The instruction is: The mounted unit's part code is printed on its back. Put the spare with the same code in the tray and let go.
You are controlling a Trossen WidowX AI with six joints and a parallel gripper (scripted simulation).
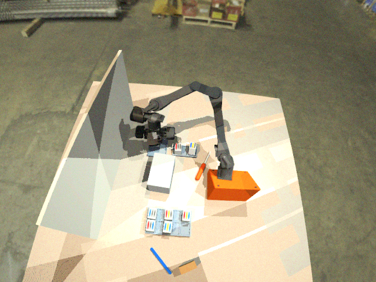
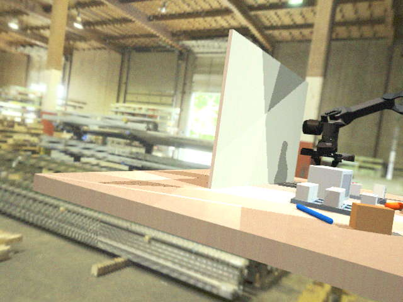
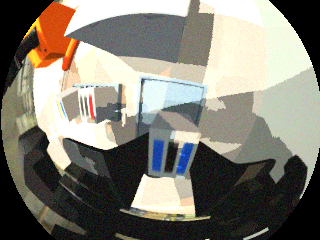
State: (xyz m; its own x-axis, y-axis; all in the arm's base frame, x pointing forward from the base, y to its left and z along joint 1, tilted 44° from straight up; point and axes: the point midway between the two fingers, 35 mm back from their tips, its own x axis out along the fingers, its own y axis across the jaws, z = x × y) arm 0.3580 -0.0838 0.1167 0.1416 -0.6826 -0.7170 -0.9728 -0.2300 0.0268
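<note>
My gripper tip is now 50 mm above the light blue tray and 10 mm past it. The rest, counted from my gripper tip: dark spare rack 370 mm to the left, 150 mm behind, 50 mm below; tall grey panel 180 mm to the left, 170 mm ahead, 170 mm above; white mounted unit 170 mm to the left, 70 mm behind.
</note>
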